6 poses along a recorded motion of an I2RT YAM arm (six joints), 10 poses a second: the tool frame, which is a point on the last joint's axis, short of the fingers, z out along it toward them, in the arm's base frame.
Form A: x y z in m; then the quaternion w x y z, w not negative.
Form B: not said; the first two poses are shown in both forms.
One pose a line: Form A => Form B
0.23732, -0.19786, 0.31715, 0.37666, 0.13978, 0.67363, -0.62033 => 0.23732, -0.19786, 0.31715, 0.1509, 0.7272, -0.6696, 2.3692
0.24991, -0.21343, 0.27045, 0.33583, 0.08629, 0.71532, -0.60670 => 0.24991, -0.21343, 0.27045, 0.0916, 0.7594, -0.6441, 2.4566
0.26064, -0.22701, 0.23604, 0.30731, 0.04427, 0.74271, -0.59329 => 0.26064, -0.22701, 0.23604, 0.0465, 0.7805, -0.6235, 2.5169
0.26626, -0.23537, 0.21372, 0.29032, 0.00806, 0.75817, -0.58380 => 0.26626, -0.23537, 0.21372, 0.0084, 0.7923, -0.6101, 2.5525
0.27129, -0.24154, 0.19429, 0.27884, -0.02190, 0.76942, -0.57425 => 0.27129, -0.24154, 0.19429, -0.0228, 0.8012, -0.5980, 2.5764
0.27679, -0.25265, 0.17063, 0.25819, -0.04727, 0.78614, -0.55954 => 0.27679, -0.25265, 0.17063, -0.0489, 0.8137, -0.5792, 2.6193
